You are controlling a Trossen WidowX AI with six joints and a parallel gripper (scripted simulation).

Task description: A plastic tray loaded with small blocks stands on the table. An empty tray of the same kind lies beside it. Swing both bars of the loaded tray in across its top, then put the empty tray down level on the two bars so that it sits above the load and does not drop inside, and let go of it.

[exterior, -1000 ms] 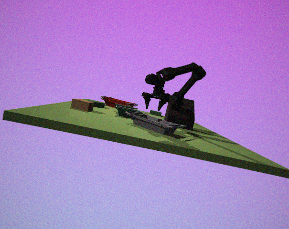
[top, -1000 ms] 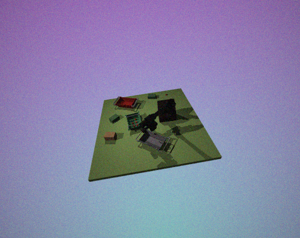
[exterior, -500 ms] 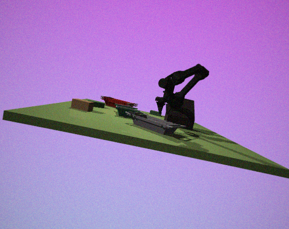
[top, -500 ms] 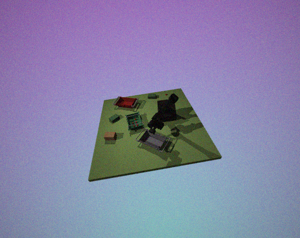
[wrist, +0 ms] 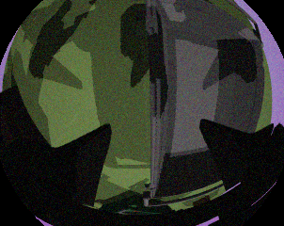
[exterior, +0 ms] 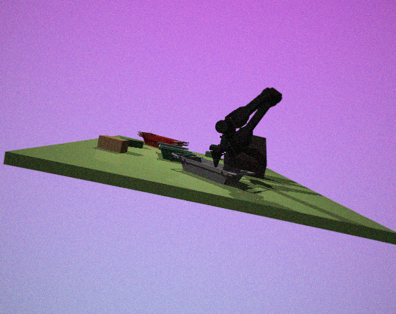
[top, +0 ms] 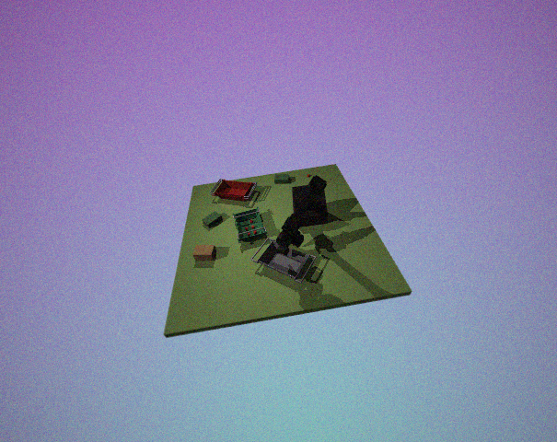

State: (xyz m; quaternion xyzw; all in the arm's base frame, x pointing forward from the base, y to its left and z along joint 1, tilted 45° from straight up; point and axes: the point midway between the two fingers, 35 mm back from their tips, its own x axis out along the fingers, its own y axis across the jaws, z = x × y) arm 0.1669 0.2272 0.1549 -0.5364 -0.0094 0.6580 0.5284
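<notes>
My gripper tip is now 60 mm to the right of the grey tray and 50 mm short of it. Round my gripper tip: tan block (520 mm ahead, 150 mm to the right, 10 mm below).
</notes>
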